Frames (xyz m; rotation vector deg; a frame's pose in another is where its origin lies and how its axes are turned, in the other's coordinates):
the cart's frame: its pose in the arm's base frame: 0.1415 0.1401 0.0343 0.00 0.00 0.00
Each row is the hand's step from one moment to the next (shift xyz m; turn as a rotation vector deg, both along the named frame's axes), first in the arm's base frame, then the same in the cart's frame.
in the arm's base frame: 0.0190 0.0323 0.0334 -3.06 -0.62 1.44
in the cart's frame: 0.0190 0.0323 0.0334 -3.06 -0.62 1.44
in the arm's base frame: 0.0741 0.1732 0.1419 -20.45 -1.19 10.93
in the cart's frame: 0.0741 0.1732 0.1419 -20.45 -1.19 10.93
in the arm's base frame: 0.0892 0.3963 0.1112 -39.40 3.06 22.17
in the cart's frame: 0.0892 0.3963 0.1112 -39.40 3.06 22.17
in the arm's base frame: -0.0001 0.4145 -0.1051 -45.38 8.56 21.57
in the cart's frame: -0.0001 0.4145 -0.1051 -45.38 8.56 21.57
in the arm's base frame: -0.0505 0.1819 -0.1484 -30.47 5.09 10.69
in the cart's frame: -0.0505 0.1819 -0.1484 -30.47 5.09 10.69
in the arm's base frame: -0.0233 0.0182 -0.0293 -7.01 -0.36 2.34
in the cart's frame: -0.0233 0.0182 -0.0293 -7.01 -0.36 2.34
